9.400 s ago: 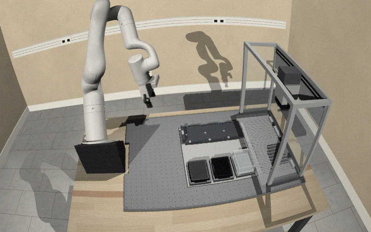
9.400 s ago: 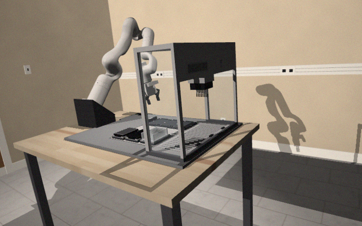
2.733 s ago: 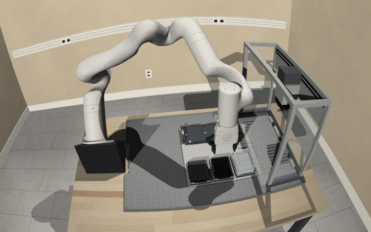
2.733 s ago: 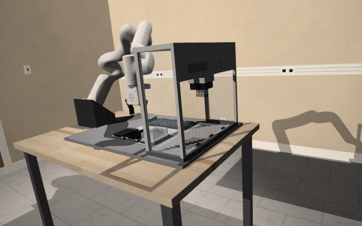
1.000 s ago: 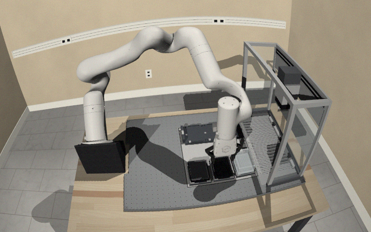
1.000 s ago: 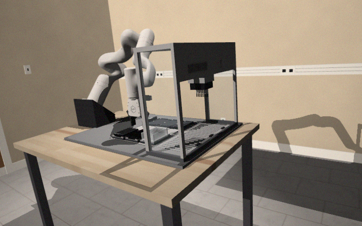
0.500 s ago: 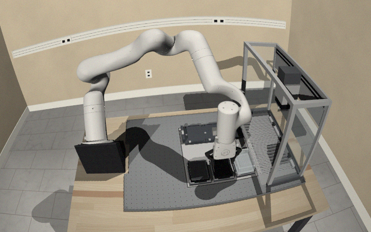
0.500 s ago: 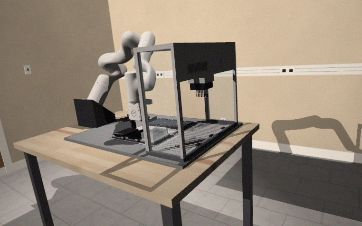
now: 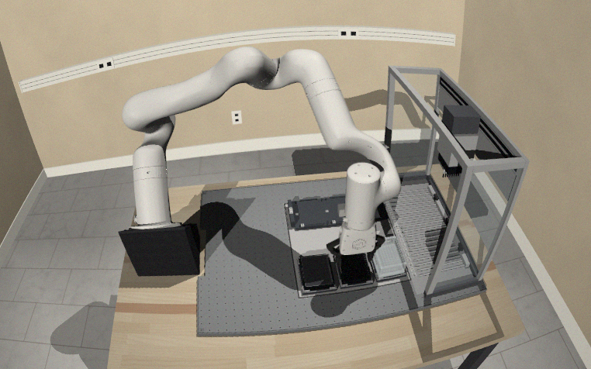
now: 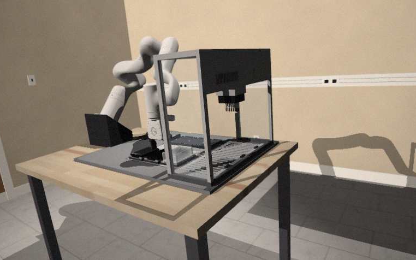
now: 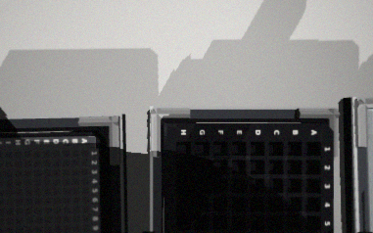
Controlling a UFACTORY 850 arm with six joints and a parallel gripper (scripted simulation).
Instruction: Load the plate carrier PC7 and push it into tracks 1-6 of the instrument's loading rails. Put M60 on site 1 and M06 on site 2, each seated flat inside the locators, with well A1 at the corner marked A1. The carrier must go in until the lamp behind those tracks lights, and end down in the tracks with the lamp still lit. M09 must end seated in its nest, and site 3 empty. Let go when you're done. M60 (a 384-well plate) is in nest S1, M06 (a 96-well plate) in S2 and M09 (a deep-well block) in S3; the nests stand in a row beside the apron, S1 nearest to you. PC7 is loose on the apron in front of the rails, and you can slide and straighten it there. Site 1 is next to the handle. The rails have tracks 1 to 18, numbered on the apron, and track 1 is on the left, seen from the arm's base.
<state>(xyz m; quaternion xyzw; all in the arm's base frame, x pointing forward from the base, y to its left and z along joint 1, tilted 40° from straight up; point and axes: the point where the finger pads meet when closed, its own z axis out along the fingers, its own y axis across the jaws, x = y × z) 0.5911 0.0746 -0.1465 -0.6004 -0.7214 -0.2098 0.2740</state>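
My hand is 40 mm above the nest S2. The rest, counted from my hand: nest S1: 110 mm behind, 20 mm to the right, 40 mm below; then clear deep-well block M09: 110 mm ahead, 20 mm to the left, 20 mm below; then plate carrier PC7: 30 mm behind, 260 mm to the left, 30 mm below.
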